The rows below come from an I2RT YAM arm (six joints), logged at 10 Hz.
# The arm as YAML. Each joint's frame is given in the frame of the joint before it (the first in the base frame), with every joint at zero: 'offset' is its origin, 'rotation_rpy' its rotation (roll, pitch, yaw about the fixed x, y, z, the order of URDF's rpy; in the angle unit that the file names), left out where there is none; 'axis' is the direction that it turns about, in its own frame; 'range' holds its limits. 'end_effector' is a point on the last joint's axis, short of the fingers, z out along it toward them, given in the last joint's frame.
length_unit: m
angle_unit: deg
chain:
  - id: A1
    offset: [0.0, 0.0, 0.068]
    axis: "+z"
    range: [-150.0, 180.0]
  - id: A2
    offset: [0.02, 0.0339, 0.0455]
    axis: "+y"
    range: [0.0, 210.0]
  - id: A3
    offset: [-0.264, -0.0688, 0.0]
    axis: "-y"
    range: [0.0, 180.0]
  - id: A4
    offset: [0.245, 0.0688, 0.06]
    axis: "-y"
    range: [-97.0, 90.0]
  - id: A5
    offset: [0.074, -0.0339, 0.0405]
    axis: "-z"
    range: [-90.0, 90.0]
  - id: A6
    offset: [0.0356, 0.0, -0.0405]
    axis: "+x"
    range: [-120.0, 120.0]
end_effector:
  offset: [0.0, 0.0, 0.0]
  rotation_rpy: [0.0, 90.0, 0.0]
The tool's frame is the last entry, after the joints.
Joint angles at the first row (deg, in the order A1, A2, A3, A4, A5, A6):
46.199 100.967 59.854 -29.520 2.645 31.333
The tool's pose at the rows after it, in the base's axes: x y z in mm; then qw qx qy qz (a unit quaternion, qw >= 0):
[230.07 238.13 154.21 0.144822 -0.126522 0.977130 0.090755]
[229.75 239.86 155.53 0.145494 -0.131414 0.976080 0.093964]
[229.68 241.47 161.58 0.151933 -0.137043 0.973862 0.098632]
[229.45 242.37 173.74 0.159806 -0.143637 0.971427 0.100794]
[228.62 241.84 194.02 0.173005 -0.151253 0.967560 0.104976]
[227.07 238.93 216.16 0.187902 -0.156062 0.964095 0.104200]
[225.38 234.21 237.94 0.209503 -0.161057 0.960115 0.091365]
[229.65 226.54 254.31 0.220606 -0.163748 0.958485 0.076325]
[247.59 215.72 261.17 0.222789 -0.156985 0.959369 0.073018]
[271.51 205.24 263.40 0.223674 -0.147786 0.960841 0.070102]
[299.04 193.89 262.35 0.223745 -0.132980 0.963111 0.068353]
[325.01 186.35 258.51 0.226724 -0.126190 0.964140 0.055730]
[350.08 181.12 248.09 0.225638 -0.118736 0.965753 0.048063]
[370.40 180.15 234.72 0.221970 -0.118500 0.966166 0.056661]
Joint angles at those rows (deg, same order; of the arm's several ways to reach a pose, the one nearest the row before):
46.231 100.932 59.985 -29.498 2.278 31.083
46.450 100.915 60.253 -29.489 2.019 30.761
46.648 100.261 60.835 -29.794 2.009 30.259
46.812 98.971 62.175 -31.536 2.282 29.553
46.896 96.686 64.198 -34.306 2.675 28.577
46.848 94.198 66.439 -37.674 3.616 27.671
46.761 91.855 68.762 -41.134 6.040 26.333
45.432 90.782 71.345 -44.545 7.475 24.313
41.766 91.772 73.867 -45.704 6.476 21.659
37.630 94.234 76.939 -46.059 5.206 18.908
33.343 97.664 80.485 -46.016 3.853 16.702
30.213 101.723 84.402 -45.958 4.049 14.338
27.706 106.289 87.814 -45.112 3.881 12.776
26.122 110.502 90.387 -43.479 2.143 11.634

